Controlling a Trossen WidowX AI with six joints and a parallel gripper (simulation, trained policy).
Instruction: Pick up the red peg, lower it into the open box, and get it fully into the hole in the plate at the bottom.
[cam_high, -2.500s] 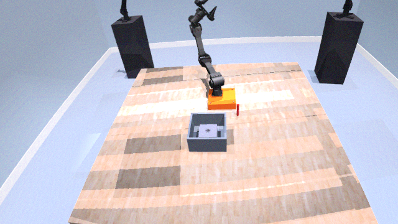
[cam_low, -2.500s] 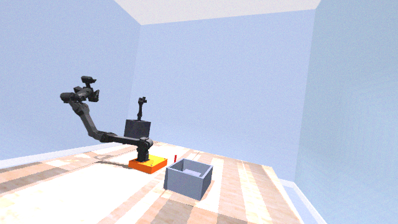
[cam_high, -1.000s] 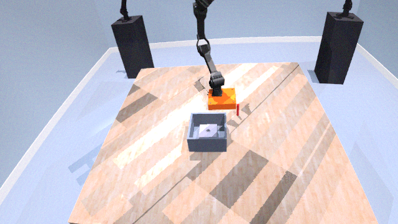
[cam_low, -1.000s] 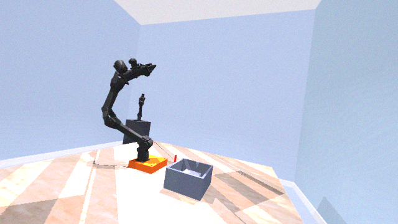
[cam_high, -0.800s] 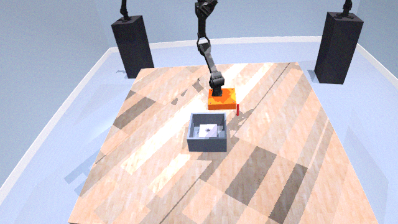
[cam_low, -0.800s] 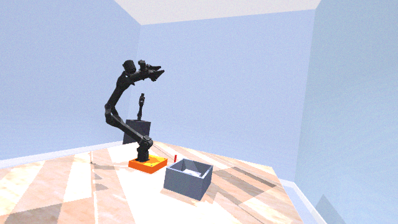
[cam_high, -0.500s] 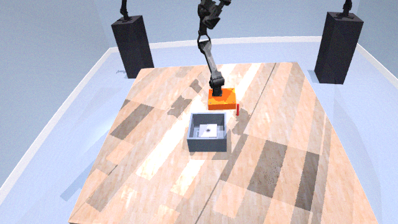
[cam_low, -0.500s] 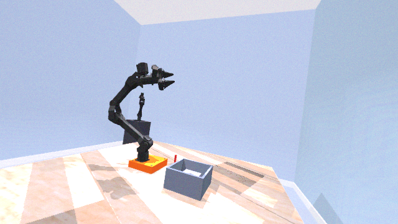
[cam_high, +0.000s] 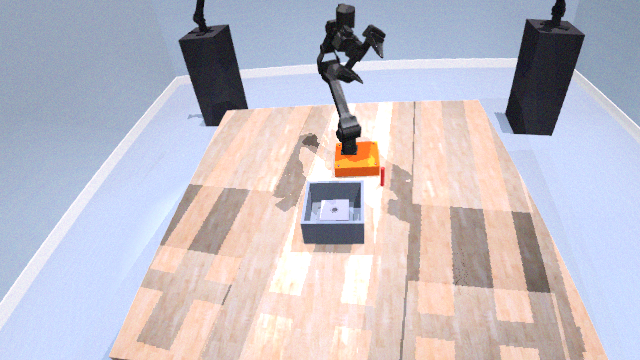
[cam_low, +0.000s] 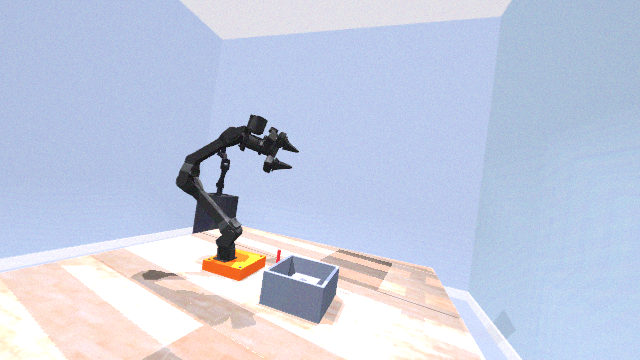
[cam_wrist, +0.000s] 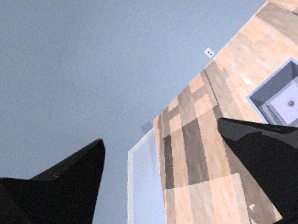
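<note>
Right now my gripper tip is 4 cm past the red peg, 3 cm to the right of it and 42 cm above it. From my gripper tip the other things lie so: grey box: 16 cm ahead, 11 cm to the right, 43 cm below.
</note>
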